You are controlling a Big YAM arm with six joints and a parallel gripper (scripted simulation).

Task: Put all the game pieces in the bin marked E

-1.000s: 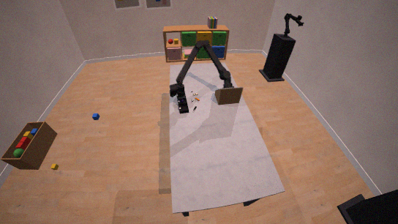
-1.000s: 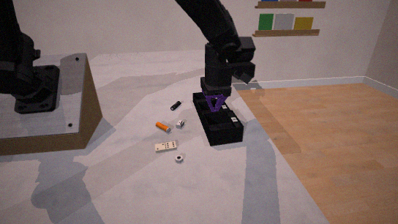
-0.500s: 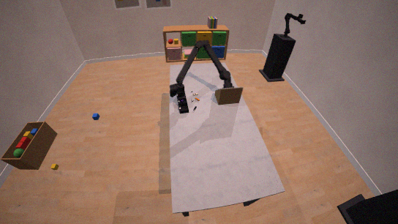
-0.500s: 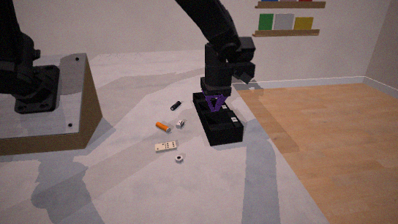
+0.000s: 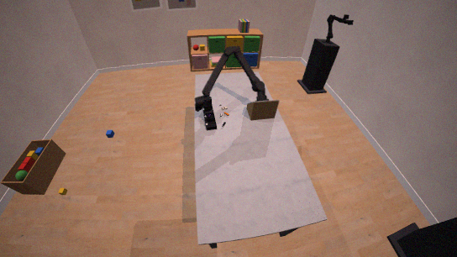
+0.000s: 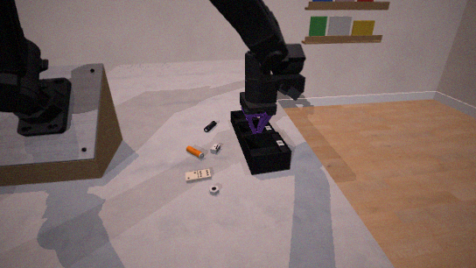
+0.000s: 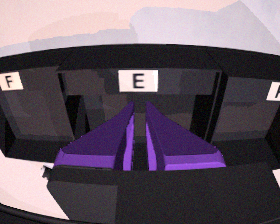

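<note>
My hand is right at the black three-compartment bin tray. Round my hand: black battery: 11 cm behind, 9 cm to the left, 2 cm below; then cream domino: 15 cm behind, 12 cm to the right, 2 cm below; then orange battery: 15 cm behind, 3 cm to the right, 2 cm below.
</note>
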